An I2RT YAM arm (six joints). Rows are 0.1 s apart.
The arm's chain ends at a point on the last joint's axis. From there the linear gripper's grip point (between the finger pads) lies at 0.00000 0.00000 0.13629 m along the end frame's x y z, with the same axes.
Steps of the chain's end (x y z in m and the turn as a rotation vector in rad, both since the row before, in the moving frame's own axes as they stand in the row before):
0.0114 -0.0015 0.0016 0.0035 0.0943 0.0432
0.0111 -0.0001 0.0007 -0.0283 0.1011 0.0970
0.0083 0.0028 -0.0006 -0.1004 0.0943 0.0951
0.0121 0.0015 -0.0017 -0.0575 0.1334 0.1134
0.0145 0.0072 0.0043 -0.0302 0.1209 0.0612
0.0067 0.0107 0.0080 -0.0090 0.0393 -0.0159
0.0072 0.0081 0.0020 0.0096 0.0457 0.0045
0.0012 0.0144 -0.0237 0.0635 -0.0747 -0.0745
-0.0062 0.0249 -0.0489 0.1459 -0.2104 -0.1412
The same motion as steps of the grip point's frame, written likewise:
0.0242 -0.0017 0.0010 0.0035 0.0943 0.0432
0.0246 0.0044 0.0000 -0.0283 0.1011 0.0970
0.0204 0.0170 -0.0019 -0.1004 0.0943 0.0951
0.0297 0.0103 -0.0031 -0.0575 0.1334 0.1134
0.0308 0.0118 0.0032 -0.0302 0.1209 0.0612
0.0121 0.0119 0.0079 -0.0090 0.0393 -0.0159
0.0134 0.0068 0.0019 0.0096 0.0457 0.0045
-0.0093 0.0061 -0.0244 0.0635 -0.0747 -0.0745
-0.0359 0.0073 -0.0533 0.1459 -0.2104 -0.1412

